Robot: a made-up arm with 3 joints.
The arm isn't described. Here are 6 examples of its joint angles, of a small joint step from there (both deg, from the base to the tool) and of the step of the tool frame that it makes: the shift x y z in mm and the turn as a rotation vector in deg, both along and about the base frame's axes.
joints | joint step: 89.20 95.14 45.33 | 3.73 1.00 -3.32
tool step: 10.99 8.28 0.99 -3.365 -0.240 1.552
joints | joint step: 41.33 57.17 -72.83 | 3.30 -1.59 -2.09
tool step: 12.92 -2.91 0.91 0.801 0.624 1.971
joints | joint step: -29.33 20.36 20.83 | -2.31 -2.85 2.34
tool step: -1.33 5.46 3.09 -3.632 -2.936 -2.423
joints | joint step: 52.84 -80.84 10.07 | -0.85 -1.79 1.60
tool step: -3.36 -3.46 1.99 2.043 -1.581 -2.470
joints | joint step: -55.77 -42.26 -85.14 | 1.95 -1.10 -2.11
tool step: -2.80 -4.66 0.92 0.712 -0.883 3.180
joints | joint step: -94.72 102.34 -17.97 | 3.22 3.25 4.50
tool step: -16.84 -8.35 -0.61 -0.016 -0.605 6.742
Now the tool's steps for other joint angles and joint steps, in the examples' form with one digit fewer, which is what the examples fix.
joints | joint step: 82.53 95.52 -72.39 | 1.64 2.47 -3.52
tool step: 4.8 6.4 3.3 -4.97 0.29 -0.48
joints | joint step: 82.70 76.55 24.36 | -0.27 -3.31 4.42
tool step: 1.7 6.2 -1.0 6.28 -1.77 2.17
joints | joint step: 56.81 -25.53 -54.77 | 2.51 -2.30 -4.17
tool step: 5.2 1.1 1.6 1.38 2.46 4.21
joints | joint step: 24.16 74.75 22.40 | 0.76 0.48 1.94
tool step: 5.0 -1.4 -0.2 -0.05 -1.03 2.09
